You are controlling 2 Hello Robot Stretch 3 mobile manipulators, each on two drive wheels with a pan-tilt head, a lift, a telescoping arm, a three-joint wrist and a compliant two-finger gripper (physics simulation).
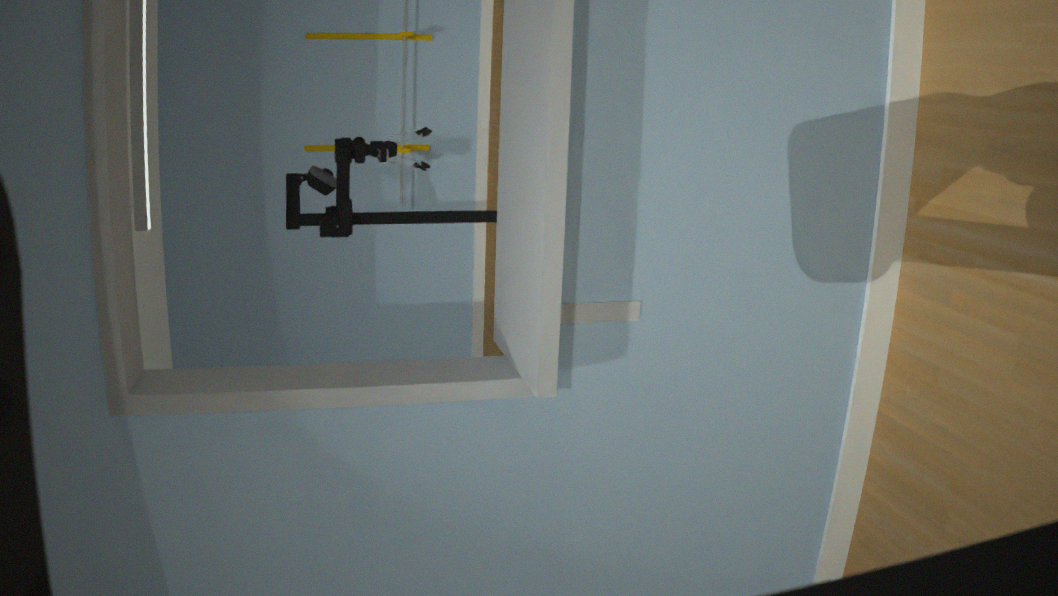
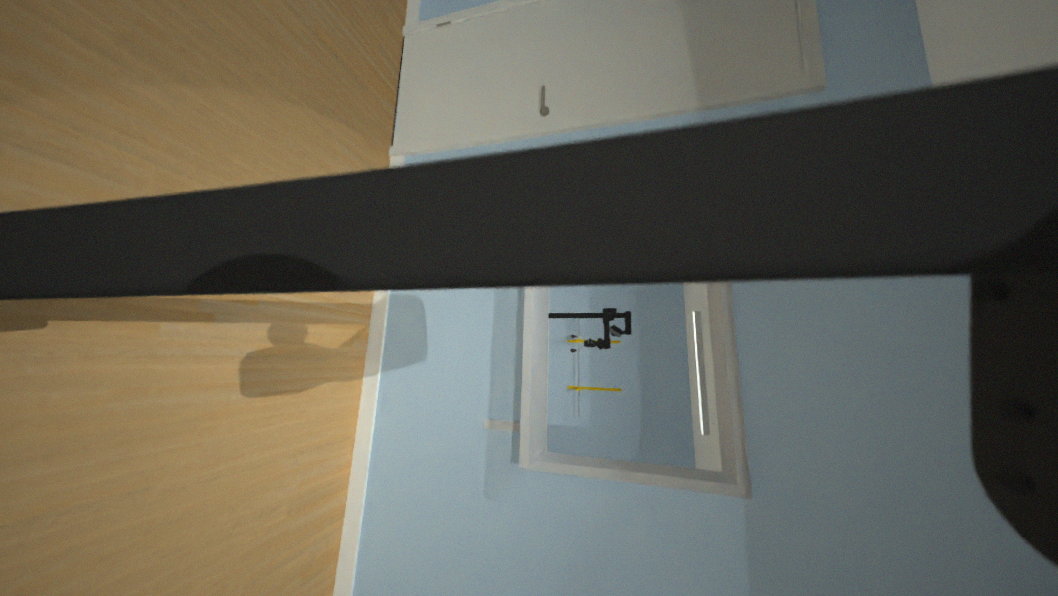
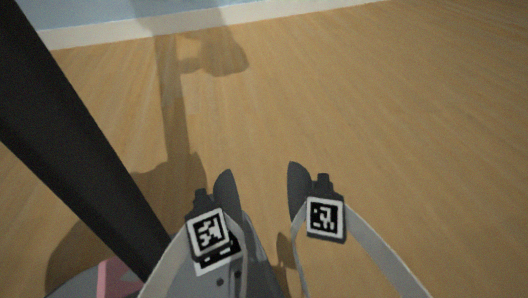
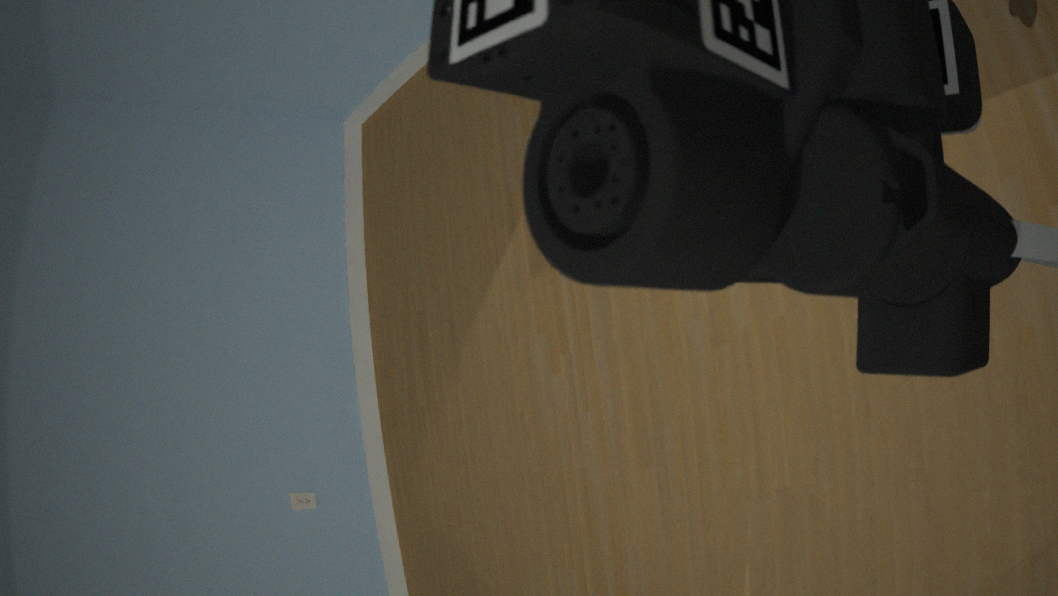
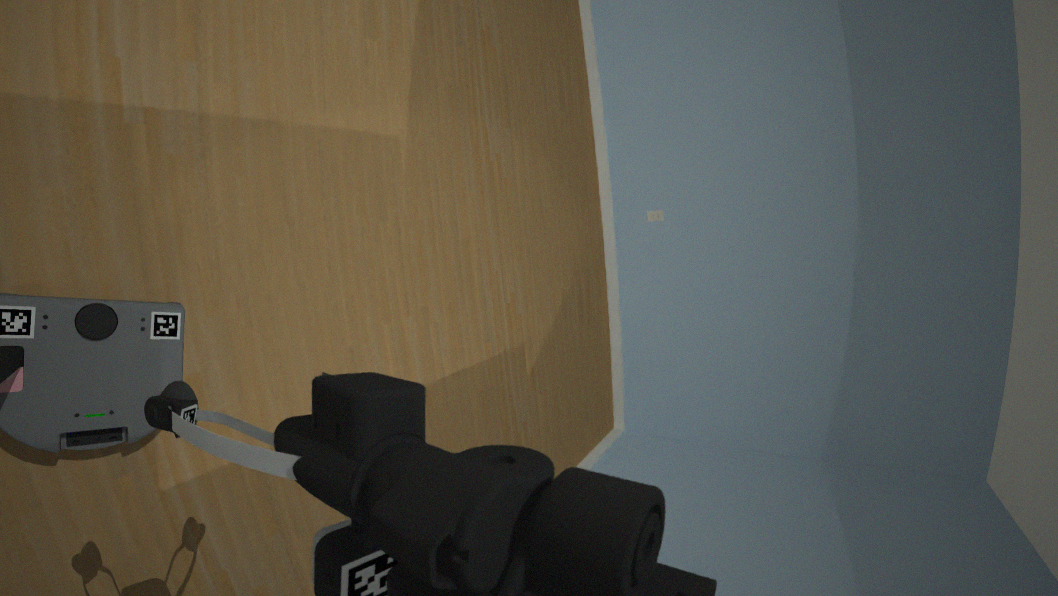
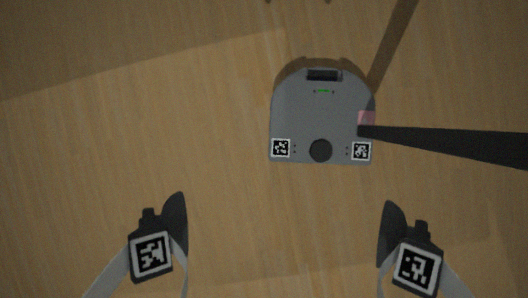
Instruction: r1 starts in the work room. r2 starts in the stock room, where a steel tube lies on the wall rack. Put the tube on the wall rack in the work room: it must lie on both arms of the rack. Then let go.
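The steel tube (image 1: 404, 88) (image 2: 577, 366) is a thin line across both yellow arms of the stock room rack (image 1: 355, 35) (image 2: 596, 388), seen through the wall opening. A thin shadow line runs beside it. r2's gripper (image 1: 422, 148) (image 5: 171, 408) (image 6: 283, 230) is open and points down over its own base; from r1's side its fingertips appear in line with one rack arm, depth unclear. Nothing is between its fingers. r1's gripper (image 3: 263, 195) is open and empty above the floor beside its own base. The work room rack does not show.
The wall opening has a pale frame and ledge (image 1: 529, 222) (image 2: 534, 377). A door (image 2: 473, 96) stands in the work room wall. r2's base (image 5: 96, 384) (image 6: 320, 115) is below its gripper. A wall with an outlet (image 4: 302, 501) (image 5: 655, 216) is near r2.
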